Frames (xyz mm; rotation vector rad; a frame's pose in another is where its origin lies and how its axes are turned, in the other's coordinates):
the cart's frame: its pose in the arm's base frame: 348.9 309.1 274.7 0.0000 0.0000 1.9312
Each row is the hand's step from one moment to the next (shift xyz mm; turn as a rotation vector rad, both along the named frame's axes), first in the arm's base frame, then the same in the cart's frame.
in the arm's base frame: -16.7 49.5 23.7 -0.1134 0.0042 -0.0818
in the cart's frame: 52.2 -1.8 23.7 0.0439 0.1046 -0.0818
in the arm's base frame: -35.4 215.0 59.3 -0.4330 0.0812 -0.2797
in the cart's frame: 213.7 -42.7 59.3 0.2287 0.3765 -0.2797
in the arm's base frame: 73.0 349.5 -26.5 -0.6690 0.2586 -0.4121
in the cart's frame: 301.3 -191.6 -26.5 0.4779 0.5348 -0.4121
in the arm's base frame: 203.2 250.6 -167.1 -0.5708 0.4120 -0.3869
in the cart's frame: 162.8 -278.5 -167.1 0.5868 0.3888 -0.3869
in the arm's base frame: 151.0 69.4 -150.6 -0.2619 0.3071 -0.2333
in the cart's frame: 11.7 -165.8 -150.6 0.3797 0.1368 -0.2333
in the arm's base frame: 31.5 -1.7 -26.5 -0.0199 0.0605 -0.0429
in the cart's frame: -12.7 -28.9 -26.5 0.0636 -0.0027 -0.0429
